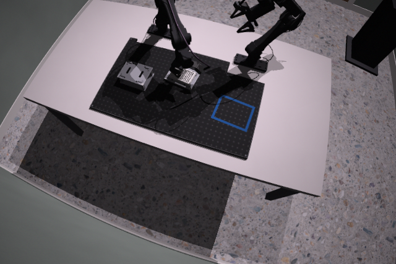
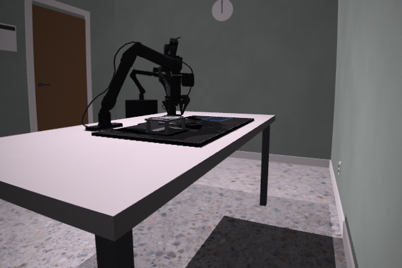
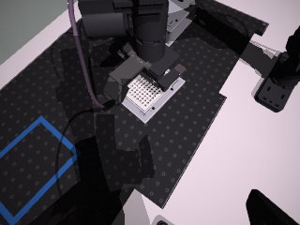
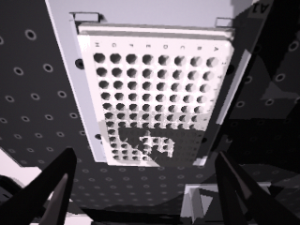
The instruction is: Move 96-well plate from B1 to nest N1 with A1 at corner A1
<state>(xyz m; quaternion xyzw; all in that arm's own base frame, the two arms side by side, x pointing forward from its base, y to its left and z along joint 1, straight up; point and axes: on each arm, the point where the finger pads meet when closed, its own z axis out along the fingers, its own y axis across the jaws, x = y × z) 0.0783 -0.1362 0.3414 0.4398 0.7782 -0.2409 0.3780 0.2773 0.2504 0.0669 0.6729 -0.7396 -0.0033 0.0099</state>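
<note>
The 96-well plate lies 4 cm below my right hand. From my right hand the other things lie so: grey plate nest: 23 cm to the right, 12 cm ahead.
</note>
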